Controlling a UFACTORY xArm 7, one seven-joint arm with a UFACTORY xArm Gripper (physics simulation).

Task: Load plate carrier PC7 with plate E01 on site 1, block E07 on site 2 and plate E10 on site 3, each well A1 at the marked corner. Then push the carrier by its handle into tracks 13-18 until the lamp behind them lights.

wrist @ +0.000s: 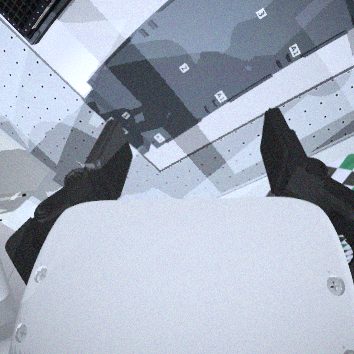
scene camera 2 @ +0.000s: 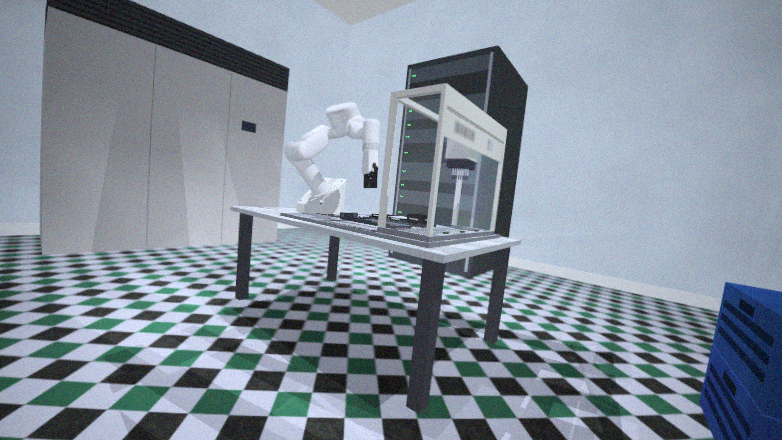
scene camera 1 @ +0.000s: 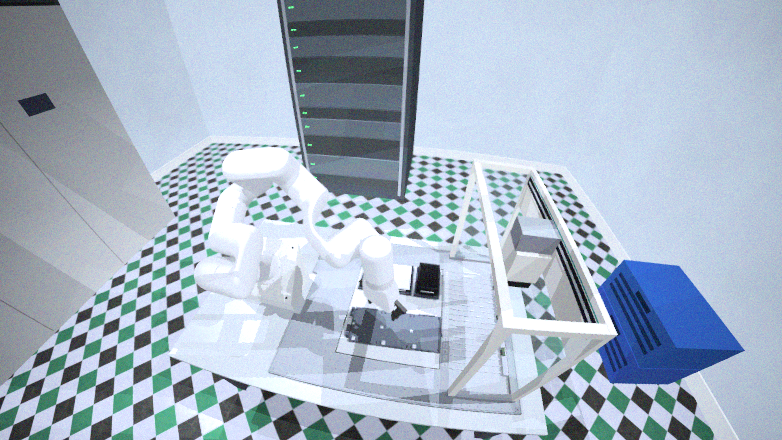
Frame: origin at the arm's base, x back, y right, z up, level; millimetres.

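Where they show: gripper, fingertip midpoint: (wrist: 192, 131) (scene camera 2: 370, 188) (scene camera 1: 383, 308); arm's base, link origin: (scene camera 2: 321, 190) (scene camera 1: 267, 266).
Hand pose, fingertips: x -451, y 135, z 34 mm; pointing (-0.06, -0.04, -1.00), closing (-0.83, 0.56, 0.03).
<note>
Each offset is from my fingertips to the centre of the thing. "spot": to the spot under its first point. Level surfaces: height alone.
My gripper (scene camera 1: 399, 310) (scene camera 2: 370, 186) (wrist: 192, 131) is open with nothing between the fingers, high above the near part of the carrier. The dark grey plate carrier @(dx -39, dy -5, dz -138 mm) (scene camera 1: 423, 333) (wrist: 215, 40) lies flat on a white sheet; site labels 1, 2, 3 and A1 corner marks show on it in the wrist view, and no plate is seen on its visible sites. Behind it in scene camera 1 are a black labware piece @(dx -154, dy -217, dz -120 mm) (scene camera 1: 427, 278) and a white one @(dx -46, dy -225, dz -134 mm) (scene camera 1: 405, 278), partly hidden by the arm. A black gridded piece @(spot: dx +85, dy -179, dz -128 mm) (wrist: 27, 15) shows at the wrist view's top left. Names on the labware are unreadable.
The grooved track deck @(dz -152 mm) (scene camera 1: 464, 306) lies right of the carrier. A cream open frame (scene camera 1: 496, 273) (scene camera 2: 439, 164) stands over the deck, with a grey pipetting head @(spot: dx -357, dy -42, dz +306 mm) (scene camera 1: 534, 235) inside. A server rack (scene camera 1: 412, 98) and blue boxes (scene camera 1: 672, 306) (scene camera 2: 751, 350) stand beyond the table.
</note>
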